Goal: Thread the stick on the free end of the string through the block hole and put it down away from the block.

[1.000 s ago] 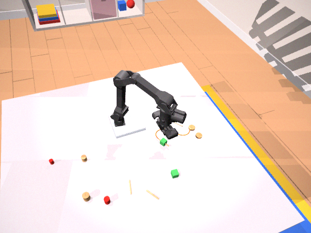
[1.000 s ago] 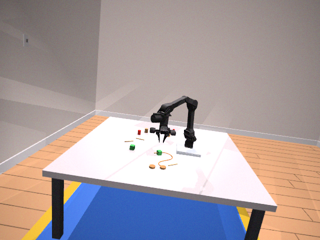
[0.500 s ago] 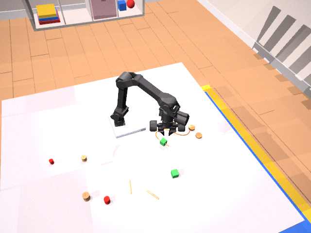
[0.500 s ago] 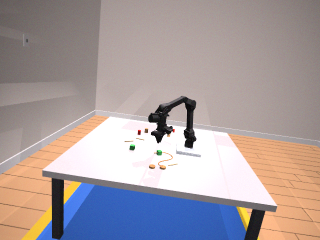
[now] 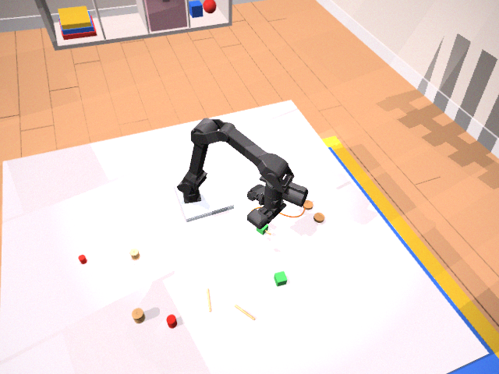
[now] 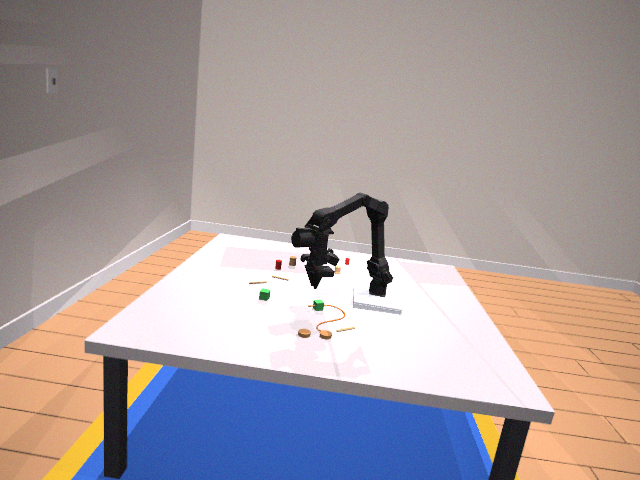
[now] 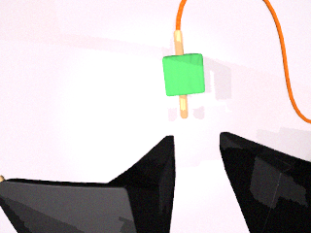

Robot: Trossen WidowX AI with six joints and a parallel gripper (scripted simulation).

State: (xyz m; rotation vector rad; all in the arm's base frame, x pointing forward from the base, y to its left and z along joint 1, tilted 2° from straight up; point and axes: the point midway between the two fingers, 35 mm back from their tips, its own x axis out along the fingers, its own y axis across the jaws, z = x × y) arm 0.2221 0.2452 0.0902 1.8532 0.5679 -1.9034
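My gripper tip is 7 cm above the green block, 2 cm to the left of it and 2 cm past it.
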